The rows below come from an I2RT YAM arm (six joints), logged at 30 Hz.
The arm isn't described. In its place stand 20 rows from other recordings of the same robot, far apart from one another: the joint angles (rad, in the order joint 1, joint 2, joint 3, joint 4, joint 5, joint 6), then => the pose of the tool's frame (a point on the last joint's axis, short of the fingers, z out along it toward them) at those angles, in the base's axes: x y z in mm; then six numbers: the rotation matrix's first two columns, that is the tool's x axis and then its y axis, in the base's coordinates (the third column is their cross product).
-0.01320, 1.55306, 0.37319, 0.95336, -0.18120, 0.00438 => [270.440 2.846 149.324 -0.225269 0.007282 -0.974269 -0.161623 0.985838 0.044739]
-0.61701, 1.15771, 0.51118, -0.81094, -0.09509, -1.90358 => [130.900 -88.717 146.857 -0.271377 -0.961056 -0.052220 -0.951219 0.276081 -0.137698]
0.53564, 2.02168, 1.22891, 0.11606, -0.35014, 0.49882 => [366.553 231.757 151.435 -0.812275 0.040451 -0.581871 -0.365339 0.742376 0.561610]
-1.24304, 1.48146, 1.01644, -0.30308, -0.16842, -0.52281 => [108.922 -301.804 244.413 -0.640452 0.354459 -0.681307 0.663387 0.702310 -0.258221]
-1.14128, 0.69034, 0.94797, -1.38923, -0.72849, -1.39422 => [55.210 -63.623 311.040 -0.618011 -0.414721 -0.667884 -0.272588 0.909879 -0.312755]
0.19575, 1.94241, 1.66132, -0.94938, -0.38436, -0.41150 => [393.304 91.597 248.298 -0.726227 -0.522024 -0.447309 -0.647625 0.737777 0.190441]
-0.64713, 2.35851, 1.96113, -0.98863, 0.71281, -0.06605 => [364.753 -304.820 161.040 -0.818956 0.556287 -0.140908 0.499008 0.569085 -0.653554]
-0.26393, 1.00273, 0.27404, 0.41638, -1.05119, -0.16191 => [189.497 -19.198 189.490 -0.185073 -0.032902 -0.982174 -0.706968 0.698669 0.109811]
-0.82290, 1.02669, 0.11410, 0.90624, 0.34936, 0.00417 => [119.004 -146.200 181.580 -0.000475 0.006274 -0.999980 0.921635 0.388052 0.001996]
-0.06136, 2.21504, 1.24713, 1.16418, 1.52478, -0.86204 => [438.072 -62.543 171.548 -0.617857 0.002972 -0.786285 0.786123 -0.018300 -0.617799]
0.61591, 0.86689, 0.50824, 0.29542, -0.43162, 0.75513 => [159.324 131.008 278.220 -0.630763 0.316244 -0.708610 -0.594899 0.389252 0.703263]
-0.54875, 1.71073, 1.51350, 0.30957, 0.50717, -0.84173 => [343.585 -230.330 397.533 -0.583443 -0.407397 -0.702583 0.649398 0.285495 -0.704823]
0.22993, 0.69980, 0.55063, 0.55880, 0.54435, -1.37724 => [164.912 19.667 348.058 -0.187962 -0.906176 -0.378834 0.432010 0.270117 -0.860468]
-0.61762, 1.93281, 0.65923, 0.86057, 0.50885, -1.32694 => [266.224 -210.378 101.525 -0.922786 -0.384032 -0.031394 -0.107599 0.335067 -0.936030]
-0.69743, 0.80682, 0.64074, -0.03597, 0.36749, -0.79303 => [140.450 -134.370 301.288 -0.727186 -0.258157 -0.636047 0.500279 0.435143 -0.748580]
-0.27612, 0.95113, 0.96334, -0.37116, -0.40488, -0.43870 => [206.682 -43.990 353.913 -0.261697 -0.331638 -0.906383 -0.237942 0.932294 -0.272418]
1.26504, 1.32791, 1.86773, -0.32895, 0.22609, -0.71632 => [80.489 228.482 569.896 0.614419 -0.179330 -0.768329 -0.609804 0.509978 -0.606680]
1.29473, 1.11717, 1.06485, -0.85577, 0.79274, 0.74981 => [82.458 198.035 319.873 -0.536076 -0.137340 -0.832923 -0.260356 0.965476 0.008370]
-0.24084, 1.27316, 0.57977, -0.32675, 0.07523, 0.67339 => [219.468 -56.658 162.135 -0.474787 0.756969 -0.448972 0.731895 0.622909 0.276249]
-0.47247, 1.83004, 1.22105, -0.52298, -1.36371, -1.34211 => [334.194 -131.673 204.129 0.086737 -0.269224 -0.959164 -0.847814 0.485644 -0.212981]
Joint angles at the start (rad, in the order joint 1, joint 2, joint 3, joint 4, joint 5, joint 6):
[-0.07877 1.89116 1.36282 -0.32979 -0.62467 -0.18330]
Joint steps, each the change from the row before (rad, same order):
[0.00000 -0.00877 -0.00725 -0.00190 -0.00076 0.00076]
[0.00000 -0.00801 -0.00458 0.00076 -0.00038 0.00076]
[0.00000 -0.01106 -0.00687 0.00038 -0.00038 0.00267]
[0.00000 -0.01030 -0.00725 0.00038 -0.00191 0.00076]
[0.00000 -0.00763 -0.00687 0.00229 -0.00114 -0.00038]
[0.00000 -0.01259 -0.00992 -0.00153 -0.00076 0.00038]
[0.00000 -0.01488 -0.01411 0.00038 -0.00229 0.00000]
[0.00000 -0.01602 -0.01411 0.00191 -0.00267 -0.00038]
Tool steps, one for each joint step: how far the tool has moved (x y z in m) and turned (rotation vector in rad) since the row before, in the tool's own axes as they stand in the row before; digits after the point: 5 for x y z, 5 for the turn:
[0.00066 0.00145 -0.00178 -0.00080 0.00016 0.00098]
[-0.00029 0.00131 -0.00184 0.00024 -0.00341 -0.00169]
[-0.00015 0.00181 -0.00248 0.00029 -0.00371 -0.00001]
[0.00015 0.00171 -0.00220 -0.00139 -0.00307 -0.00125]
[0.00040 0.00119 -0.00146 -0.00068 -0.00263 -0.00217]
[0.00077 0.00205 -0.00255 -0.00058 -0.00104 -0.00029]
[0.00150 0.00237 -0.00273 -0.00209 -0.00132 -0.00068]
[0.00116 0.00256 -0.00302 -0.00208 -0.00350 -0.00264]

